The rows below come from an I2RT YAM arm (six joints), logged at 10 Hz.
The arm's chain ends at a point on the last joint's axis. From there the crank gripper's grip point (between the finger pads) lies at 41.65 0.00 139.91 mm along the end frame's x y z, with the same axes.
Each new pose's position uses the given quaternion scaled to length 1; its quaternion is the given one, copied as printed.
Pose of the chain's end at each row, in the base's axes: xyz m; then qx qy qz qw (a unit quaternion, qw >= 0):
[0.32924 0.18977 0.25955 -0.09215 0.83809 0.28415 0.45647]
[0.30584 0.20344 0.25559 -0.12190 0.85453 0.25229 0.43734]
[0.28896 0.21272 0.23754 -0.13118 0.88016 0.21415 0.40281]
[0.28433 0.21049 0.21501 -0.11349 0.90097 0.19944 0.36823]
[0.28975 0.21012 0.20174 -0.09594 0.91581 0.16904 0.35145]
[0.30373 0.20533 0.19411 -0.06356 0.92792 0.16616 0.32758]
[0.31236 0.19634 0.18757 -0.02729 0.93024 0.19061 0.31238]
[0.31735 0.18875 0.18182 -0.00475 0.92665 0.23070 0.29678]
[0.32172 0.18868 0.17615 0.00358 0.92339 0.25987 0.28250]
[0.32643 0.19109 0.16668 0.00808 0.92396 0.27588 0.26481]
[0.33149 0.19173 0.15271 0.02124 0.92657 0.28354 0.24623]
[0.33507 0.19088 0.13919 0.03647 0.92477 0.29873 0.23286]
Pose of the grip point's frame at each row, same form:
[0.40538 0.27255 0.16649 -0.09215 0.83809 0.28415 0.45647]
[0.37733 0.27920 0.15332 -0.12190 0.85453 0.25229 0.43734]
[0.35360 0.27782 0.12399 -0.13118 0.88016 0.21415 0.40281]
[0.34155 0.27006 0.09465 -0.11349 0.90097 0.19944 0.36823]
[0.34468 0.26050 0.07623 -0.09594 0.91581 0.16904 0.35145]
[0.35346 0.25392 0.06575 -0.06356 0.92792 0.16616 0.32758]
[0.35876 0.25119 0.06049 -0.02729 0.93024 0.19061 0.31238]
[0.35969 0.25430 0.05845 -0.00475 0.92665 0.23070 0.29678]
[0.35997 0.26193 0.05582 0.00358 0.92339 0.25987 0.28250]
[0.35972 0.26853 0.04749 0.00808 0.92396 0.27588 0.26481]
[0.36045 0.27124 0.03376 0.02124 0.92657 0.28354 0.24623]
[0.36135 0.27441 0.02239 0.03647 0.92477 0.29873 0.23286]

